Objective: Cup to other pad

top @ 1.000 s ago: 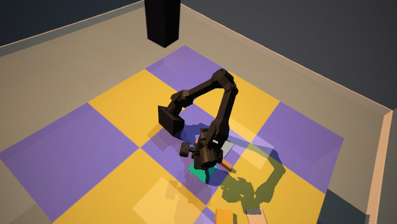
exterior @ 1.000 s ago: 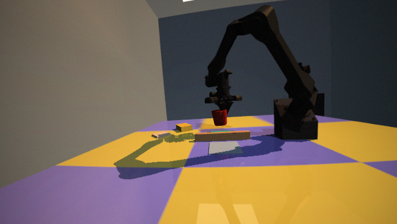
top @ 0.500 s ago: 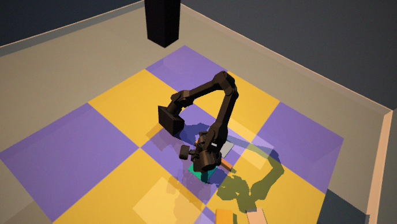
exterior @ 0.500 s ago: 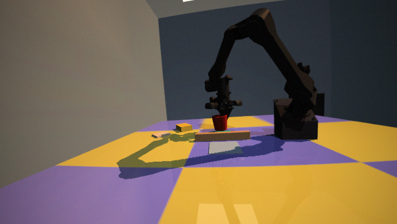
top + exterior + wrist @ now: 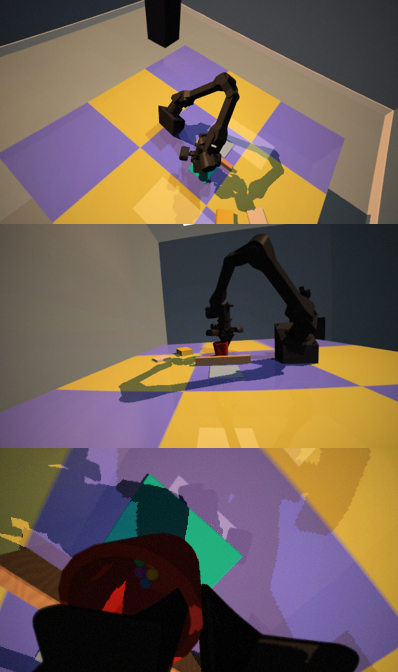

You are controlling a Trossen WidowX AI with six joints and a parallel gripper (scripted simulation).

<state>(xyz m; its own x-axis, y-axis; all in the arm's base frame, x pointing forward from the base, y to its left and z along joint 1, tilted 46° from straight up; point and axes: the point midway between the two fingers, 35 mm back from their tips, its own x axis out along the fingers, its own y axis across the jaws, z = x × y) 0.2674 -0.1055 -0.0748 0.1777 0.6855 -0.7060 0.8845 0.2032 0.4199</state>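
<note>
Now: gripper tip 30 mm short of the red cup and 10 mm to the right of it. The rest, counted from my gripper tip: wooden bar (100 mm to the left, 40 mm below, 30 mm ahead); then grey pad (190 mm to the left, 50 mm below, 40 mm ahead); then green pad (50 mm below, 30 mm ahead, 20 mm to the left).
</note>
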